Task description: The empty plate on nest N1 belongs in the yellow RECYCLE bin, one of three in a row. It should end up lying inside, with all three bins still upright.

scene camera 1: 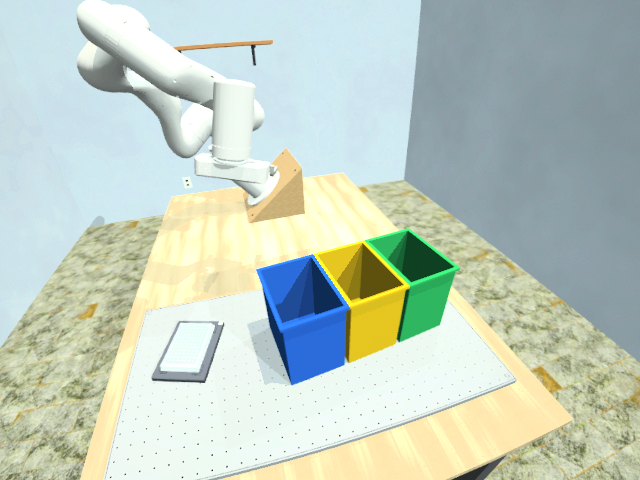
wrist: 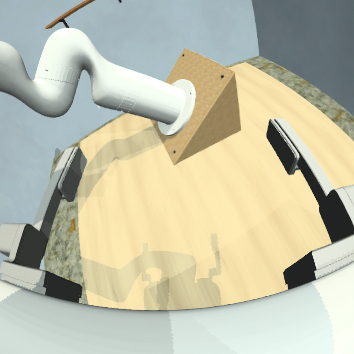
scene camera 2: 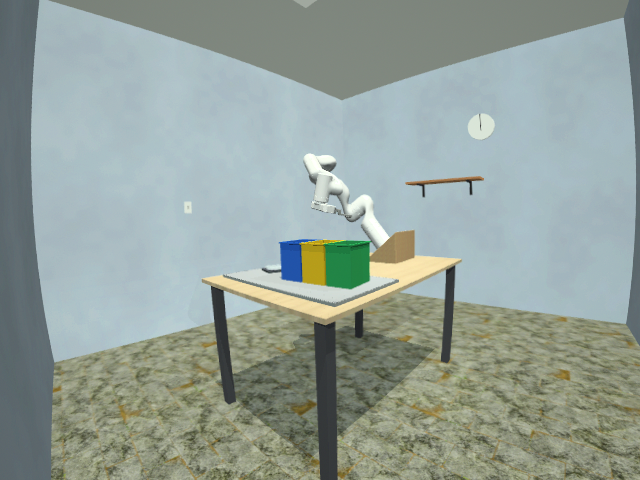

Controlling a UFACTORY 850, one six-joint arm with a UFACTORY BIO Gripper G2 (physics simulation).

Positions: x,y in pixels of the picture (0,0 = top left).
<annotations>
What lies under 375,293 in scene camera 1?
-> A yellow bin.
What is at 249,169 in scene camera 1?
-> My gripper.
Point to a blue bin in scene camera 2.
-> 291,255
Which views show the blue bin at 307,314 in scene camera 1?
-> Scene camera 1 and scene camera 2 only.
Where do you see a dark nest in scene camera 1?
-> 208,358
</annotations>
